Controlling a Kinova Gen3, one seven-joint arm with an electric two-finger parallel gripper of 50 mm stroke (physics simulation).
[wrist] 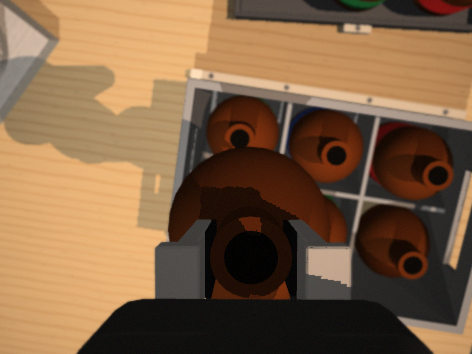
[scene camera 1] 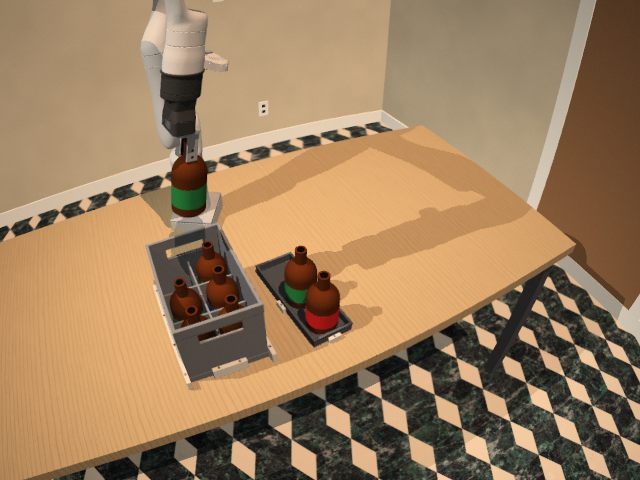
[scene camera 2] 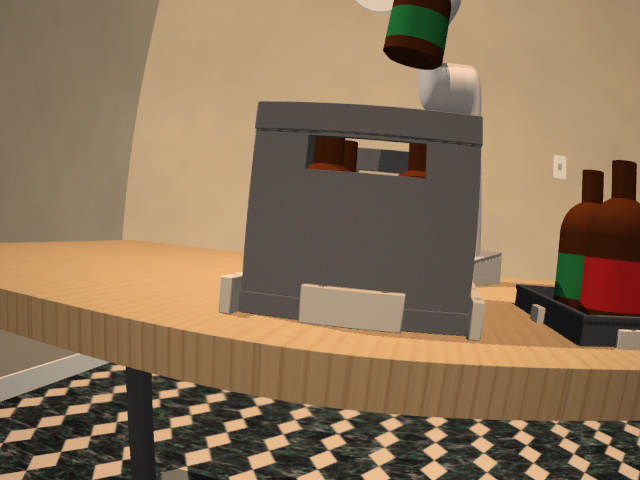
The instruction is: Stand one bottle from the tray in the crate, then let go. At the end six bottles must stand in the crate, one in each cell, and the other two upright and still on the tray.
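Places are measured from the arm's base along level axes (x ahead, y up, z right), in centimetres.
Pixels of known places: gripper, fingertip midpoint: [wrist: 249, 247] [scene camera 1: 188, 157].
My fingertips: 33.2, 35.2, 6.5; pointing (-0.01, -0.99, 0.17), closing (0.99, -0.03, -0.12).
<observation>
Ahead of a thing's pixels: the offset from my fingertips to its top centre, as dx, dy, dz. Level surfaces: height alone.
My gripper [scene camera 1: 190, 153] [wrist: 249, 247] is shut on the neck of a brown bottle with a green label {-0.1, +3.6, +0.3} [scene camera 1: 189, 178] [scene camera 2: 417, 25] [wrist: 250, 185]. The bottle looks upright in scene camera 1. It hangs above the rim of the grey crate {+6.9, -22.5, +3.4} [scene camera 1: 227, 346] [scene camera 2: 361, 232] [wrist: 186, 125], near its robot-side end. Several bottles stand in the crate; its back-left cell in scene camera 1 shows no bottle, and the held bottle hides that cell in the wrist view. A green-label bottle {+9.0, -24.1, -19.6} [scene camera 1: 299, 279] and a red-label bottle {+18.0, -24.1, -20.1} [scene camera 1: 322, 310] [scene camera 2: 615, 284] stand upright on the dark tray {+9.2, -37.5, -19.5} [scene camera 1: 273, 270] [scene camera 2: 563, 322] [wrist: 300, 15].
The robot's base plate [scene camera 1: 214, 206] stands on the table {dy -40.1} [scene camera 1: 77, 310] behind the crate. The tray lies right of the crate in scene camera 1. Pale blocks {+21.2, -37.0, +3.8} [scene camera 1: 230, 367] [scene camera 2: 351, 308] sit against the crate's foot. The crate's bottle necks reach close to its rim, and thin dividers separate the cells.
</observation>
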